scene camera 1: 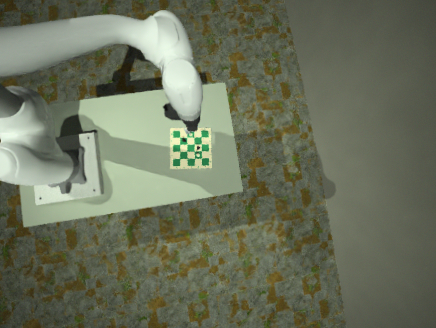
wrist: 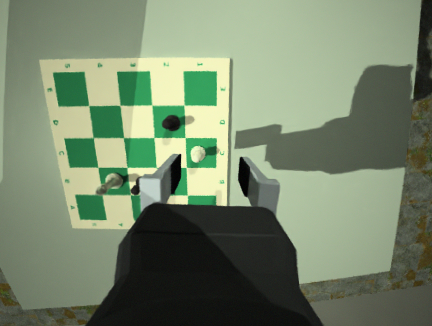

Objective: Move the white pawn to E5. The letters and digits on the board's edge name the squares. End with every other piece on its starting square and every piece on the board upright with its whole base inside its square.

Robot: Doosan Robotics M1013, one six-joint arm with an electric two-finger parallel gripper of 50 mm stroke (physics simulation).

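Where they show: gripper, fingertip midpoint: (scene camera 1: 188, 127) (wrist: 210, 167); arm's base, origin of the base link: (scene camera 1: 67, 167).
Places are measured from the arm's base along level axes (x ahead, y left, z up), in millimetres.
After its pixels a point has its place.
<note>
The board (scene camera 1: 171, 155) {y 9, x 517, z -23 mm} (wrist: 150, 64) {y 68, x 523, z -23 mm} lies flat, with empty E5 (scene camera 1: 176, 162) {y -31, x 540, z -23 mm} (wrist: 71, 89) {y -30, x 541, z -23 mm} at its top-left corner in the wrist view. A short, stubby white piece (wrist: 198, 154) {y 114, x 626, z 5 mm} stands on C1. A slimmer white piece with a small knob head (scene camera 1: 198, 155) {y -7, x 660, z -11 mm} (wrist: 113, 181) {y 2, x 655, z -12 mm} stands on B4. I cannot tell for certain which is the pawn. Black pieces stand on D2 (scene camera 1: 184, 140) {y 81, x 594, z -13 mm} (wrist: 171, 122) {y 89, x 589, z 4 mm} and B3 (scene camera 1: 198, 148) {y 30, x 664, z -13 mm} (wrist: 135, 187) {y 37, x 658, z 5 mm}. My gripper (scene camera 1: 190, 131) {y 127, x 629, z 52 mm} (wrist: 210, 167) {y 127, x 629, z 52 mm} is open and empty above the board's 1 edge, near C1. Its left finger hides part of the B3 piece.
The pale green table (scene camera 1: 135, 185) {y -128, x 316, z -29 mm} (wrist: 320, 220) {y 275, x 745, z -29 mm} surrounds the board. The robot's base plate (scene camera 1: 93, 172) {y -39, x 127, z 0 mm} lies at the table's left in the scene view. The arm's wrist (scene camera 1: 182, 90) {y 93, x 655, z 450 mm} hangs over the table just beyond the board's 1 edge. Arm shadows cross the table.
</note>
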